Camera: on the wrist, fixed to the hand. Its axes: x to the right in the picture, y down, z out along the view.
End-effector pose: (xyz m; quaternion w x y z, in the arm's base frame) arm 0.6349 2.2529 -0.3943 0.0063 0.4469 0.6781 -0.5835
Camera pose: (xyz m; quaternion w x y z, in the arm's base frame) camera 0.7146 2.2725 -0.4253 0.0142 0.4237 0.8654 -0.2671
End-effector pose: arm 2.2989 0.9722 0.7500 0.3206 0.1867 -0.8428 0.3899
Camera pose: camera 2.2911 1.0546 0.7208 0.5004 0.0990 -0.8563 0.0808
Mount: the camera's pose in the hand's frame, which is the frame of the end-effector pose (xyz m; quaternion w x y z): -0.0197 0.0717 -0.0466 0.9321 -0.3275 0.1237 -0.0928
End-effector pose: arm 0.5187 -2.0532 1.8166 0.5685 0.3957 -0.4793 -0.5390
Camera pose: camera 0.5815 -2.0292 1.8730 0.6688 0.2938 -0.1632 -0.6632
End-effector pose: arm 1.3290 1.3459 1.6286 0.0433 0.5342 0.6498 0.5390
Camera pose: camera 1.3544 1.2899 1.6913 0.1850 0.3568 0.4841 0.7773
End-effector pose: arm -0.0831 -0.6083 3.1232 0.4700 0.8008 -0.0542 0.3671
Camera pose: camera -0.1534 -0.6160 3.1752 0.7412 0.5522 -0.0383 0.3799
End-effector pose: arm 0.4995 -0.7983 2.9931 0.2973 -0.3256 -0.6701 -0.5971
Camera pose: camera 0.5687 -0.8408 3.0262 0.1980 -0.2648 -0.4225 -0.8439
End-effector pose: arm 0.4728 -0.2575 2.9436 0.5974 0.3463 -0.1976 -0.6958
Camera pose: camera 0.5570 -0.2469 2.9660 0.6301 0.2315 0.1497 -0.7259
